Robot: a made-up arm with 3 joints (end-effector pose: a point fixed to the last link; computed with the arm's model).
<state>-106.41 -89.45 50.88</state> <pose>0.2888 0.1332 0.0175 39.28 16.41 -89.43</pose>
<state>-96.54 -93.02 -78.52</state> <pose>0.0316 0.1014 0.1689 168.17 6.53 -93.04</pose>
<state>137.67 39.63 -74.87</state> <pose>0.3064 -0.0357 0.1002 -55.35 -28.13 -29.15</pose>
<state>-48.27 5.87 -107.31</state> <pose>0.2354 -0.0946 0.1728 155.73 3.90 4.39</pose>
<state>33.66 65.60 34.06</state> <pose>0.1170 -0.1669 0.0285 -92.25 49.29 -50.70</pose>
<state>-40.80 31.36 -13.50</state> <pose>0.1993 0.1153 0.0333 58.81 23.20 21.71</pose>
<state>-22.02 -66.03 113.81</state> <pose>0.1825 -0.2200 -0.0648 -68.94 -57.90 -40.14</pose>
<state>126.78 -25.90 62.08</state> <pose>0.2482 -0.0459 0.3677 174.00 15.16 21.25</pose>
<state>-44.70 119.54 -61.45</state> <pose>0.2872 0.1707 0.0267 177.93 38.20 128.86</pose>
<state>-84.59 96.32 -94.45</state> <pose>0.3917 0.1545 0.1128 -174.95 5.38 96.35</pose>
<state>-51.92 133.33 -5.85</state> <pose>0.1548 0.0893 0.0713 124.12 26.66 140.16</pose>
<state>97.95 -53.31 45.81</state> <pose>0.2819 -0.1394 0.2645 -140.58 6.37 53.04</pose>
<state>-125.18 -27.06 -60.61</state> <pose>0.1592 -0.0268 0.1702 -177.27 15.19 -22.66</pose>
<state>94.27 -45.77 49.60</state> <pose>0.2748 -0.1577 0.2672 -142.58 3.06 45.69</pose>
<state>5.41 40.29 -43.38</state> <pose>0.2488 0.0513 0.0373 36.30 40.07 -4.57</pose>
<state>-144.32 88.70 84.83</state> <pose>0.1453 0.2627 0.0976 6.98 -54.30 87.77</pose>
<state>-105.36 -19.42 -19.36</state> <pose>0.2137 0.1005 0.1894 123.88 5.05 -18.78</pose>
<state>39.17 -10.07 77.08</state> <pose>0.2237 -0.2733 0.1175 -116.69 -7.79 6.40</pose>
